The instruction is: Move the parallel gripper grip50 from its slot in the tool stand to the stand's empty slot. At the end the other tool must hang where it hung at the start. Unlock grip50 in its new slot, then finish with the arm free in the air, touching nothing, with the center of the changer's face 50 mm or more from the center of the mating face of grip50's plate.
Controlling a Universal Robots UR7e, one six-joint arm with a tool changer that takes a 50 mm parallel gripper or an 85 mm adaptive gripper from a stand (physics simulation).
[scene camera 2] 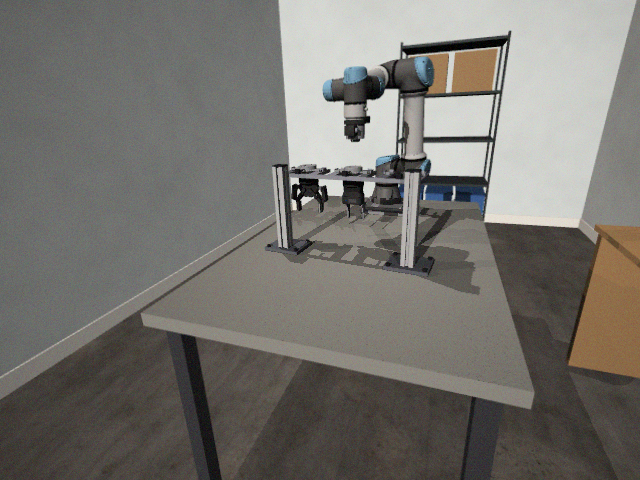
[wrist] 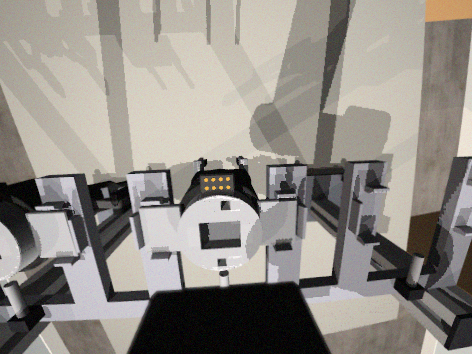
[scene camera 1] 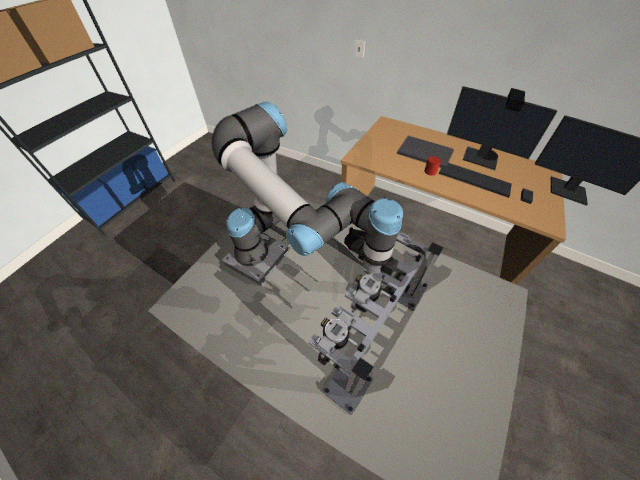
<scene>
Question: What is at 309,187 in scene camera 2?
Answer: An adaptive gripper.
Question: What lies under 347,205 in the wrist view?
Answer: A tool stand.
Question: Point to a parallel gripper grip50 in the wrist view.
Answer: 220,223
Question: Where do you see a tool stand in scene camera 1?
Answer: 346,388
</scene>
